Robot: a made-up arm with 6 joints.
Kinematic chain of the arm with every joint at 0, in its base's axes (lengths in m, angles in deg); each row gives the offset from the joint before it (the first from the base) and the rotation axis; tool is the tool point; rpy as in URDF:
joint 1: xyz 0 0 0.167 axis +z
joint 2: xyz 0 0 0 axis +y
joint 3: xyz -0.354 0 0.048 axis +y
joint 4: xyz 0.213 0 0.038 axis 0.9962 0 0.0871
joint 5: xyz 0 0 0 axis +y
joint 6: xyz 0.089 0 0.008 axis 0.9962 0 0.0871
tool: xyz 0 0 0 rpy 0 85 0
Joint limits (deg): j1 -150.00..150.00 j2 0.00..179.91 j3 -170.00..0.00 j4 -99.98..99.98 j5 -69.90..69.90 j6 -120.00..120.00
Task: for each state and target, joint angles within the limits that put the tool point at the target. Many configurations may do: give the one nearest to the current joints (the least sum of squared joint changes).
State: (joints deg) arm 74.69 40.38 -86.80 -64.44 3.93 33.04
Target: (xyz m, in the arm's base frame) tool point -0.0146 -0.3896 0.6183
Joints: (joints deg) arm 87.26 17.74 -112.21 -64.85 2.99 33.04
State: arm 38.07 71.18 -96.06 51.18 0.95 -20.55
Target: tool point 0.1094 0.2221 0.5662
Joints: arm 60.58 73.82 -75.97 51.23 11.56 -20.55
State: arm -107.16 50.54 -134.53 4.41 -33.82 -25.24
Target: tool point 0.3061 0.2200 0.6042
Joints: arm -144.23 15.93 -97.24 -0.51 -33.34 -25.24
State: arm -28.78 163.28 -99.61 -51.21 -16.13 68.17
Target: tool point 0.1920 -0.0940 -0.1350
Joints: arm -28.52 177.40 -49.71 -52.69 -7.20 68.17
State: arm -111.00 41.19 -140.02 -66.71 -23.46 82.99
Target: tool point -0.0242 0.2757 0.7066
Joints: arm -80.39 33.79 -115.02 -67.88 -15.38 82.99
